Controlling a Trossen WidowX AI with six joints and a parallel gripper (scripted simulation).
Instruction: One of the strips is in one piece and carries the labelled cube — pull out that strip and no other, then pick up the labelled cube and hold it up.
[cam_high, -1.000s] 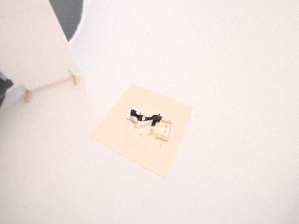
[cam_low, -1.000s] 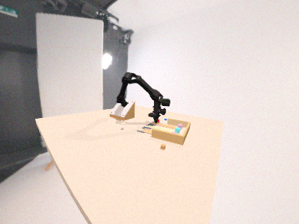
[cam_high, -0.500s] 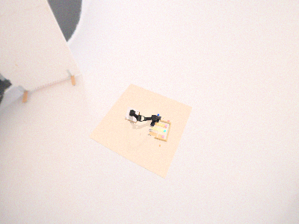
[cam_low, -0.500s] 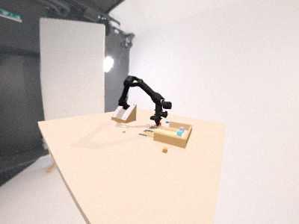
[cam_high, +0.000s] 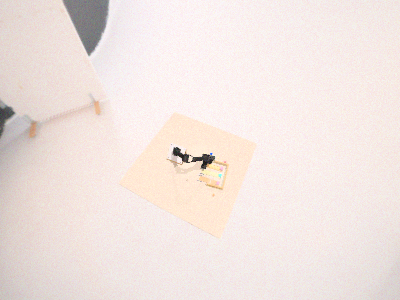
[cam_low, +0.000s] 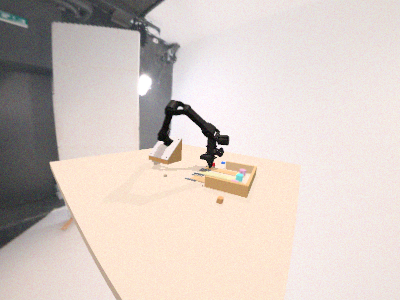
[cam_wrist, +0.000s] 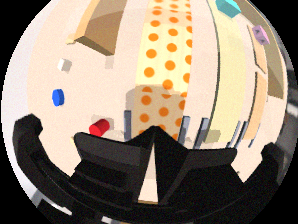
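Now: the red piece 70 mm to the left of my gripper tip, 20 mm behind it and 10 mm above it. The rest, counted from my gripper tip: small tan block: 280 mm to the right, 280 mm ahead; then blue piece: 170 mm to the left, 20 mm behind.
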